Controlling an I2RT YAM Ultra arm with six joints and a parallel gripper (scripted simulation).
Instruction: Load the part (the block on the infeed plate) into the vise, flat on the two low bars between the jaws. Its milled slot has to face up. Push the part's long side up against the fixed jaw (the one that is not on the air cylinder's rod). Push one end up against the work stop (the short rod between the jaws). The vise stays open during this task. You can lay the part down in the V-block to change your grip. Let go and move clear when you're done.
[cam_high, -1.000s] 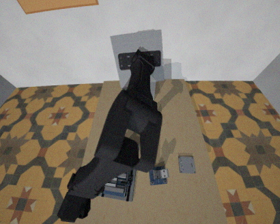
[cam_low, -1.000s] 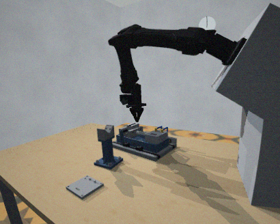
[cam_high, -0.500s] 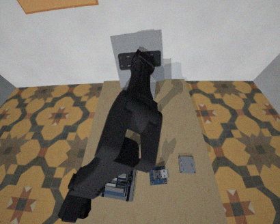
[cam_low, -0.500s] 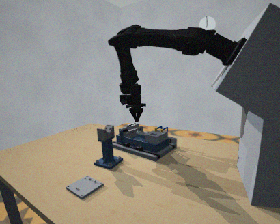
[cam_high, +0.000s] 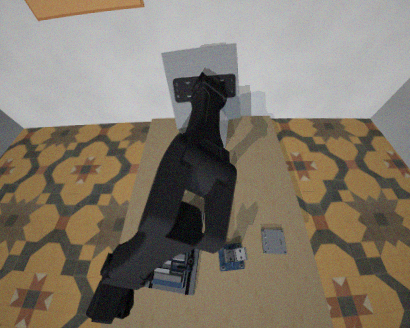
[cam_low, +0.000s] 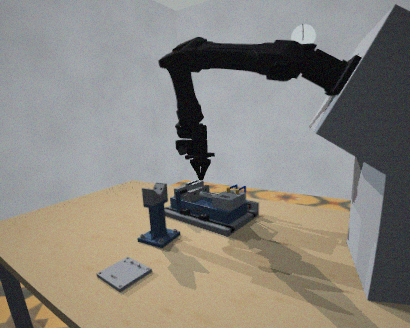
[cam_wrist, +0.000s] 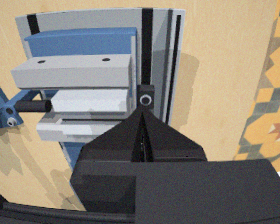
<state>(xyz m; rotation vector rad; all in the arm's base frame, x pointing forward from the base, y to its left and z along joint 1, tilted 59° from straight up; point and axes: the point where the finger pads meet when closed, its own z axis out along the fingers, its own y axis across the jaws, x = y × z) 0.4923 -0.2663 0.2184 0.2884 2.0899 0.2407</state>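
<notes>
Right now the part is 4 cm to the left of my hand and 1 cm below it. Also, from my hand: fixed jaw: 5 cm to the left, 4 cm below, 4 cm ahead; then moving jaw: 7 cm to the left, 4 cm below, 2 cm behind; then work stop: 11 cm to the left, 3 cm below, 2 cm ahead.
</notes>
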